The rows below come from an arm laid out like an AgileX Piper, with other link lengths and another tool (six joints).
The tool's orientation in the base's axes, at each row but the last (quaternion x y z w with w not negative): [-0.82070 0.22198 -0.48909 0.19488]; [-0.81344 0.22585 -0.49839 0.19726]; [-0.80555 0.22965 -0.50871 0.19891]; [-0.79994 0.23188 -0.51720 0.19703]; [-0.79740 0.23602 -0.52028 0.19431]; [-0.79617 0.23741 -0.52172 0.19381]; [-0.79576 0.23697 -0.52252 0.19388]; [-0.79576 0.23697 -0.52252 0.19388]
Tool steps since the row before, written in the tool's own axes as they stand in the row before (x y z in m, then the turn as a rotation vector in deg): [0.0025 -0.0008 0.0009 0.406 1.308 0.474]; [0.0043 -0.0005 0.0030 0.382 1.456 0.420]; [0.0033 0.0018 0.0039 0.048 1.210 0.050]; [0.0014 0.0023 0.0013 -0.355 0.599 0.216]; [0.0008 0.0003 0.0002 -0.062 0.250 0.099]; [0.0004 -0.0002 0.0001 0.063 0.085 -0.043]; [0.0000 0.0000 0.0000 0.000 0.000 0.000]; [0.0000 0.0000 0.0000 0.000 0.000 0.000]
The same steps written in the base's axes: [0.0020 -0.0006 0.0018 0.366 -1.256 -0.623]; [0.0045 -0.0017 0.0021 0.283 -1.369 -0.698]; [0.0045 -0.0030 -0.0002 -0.139 -1.010 -0.656]; [0.0013 -0.0026 -0.0007 -0.029 -0.268 -0.677]; [0.0004 -0.0007 0.0003 0.026 -0.161 -0.223]; [0.0003 -0.0001 0.0004 -0.033 -0.108 0.016]; [0.0000 0.0000 0.0000 0.000 0.000 0.000]; [0.0000 0.0000 0.0000 0.000 0.000 0.000]
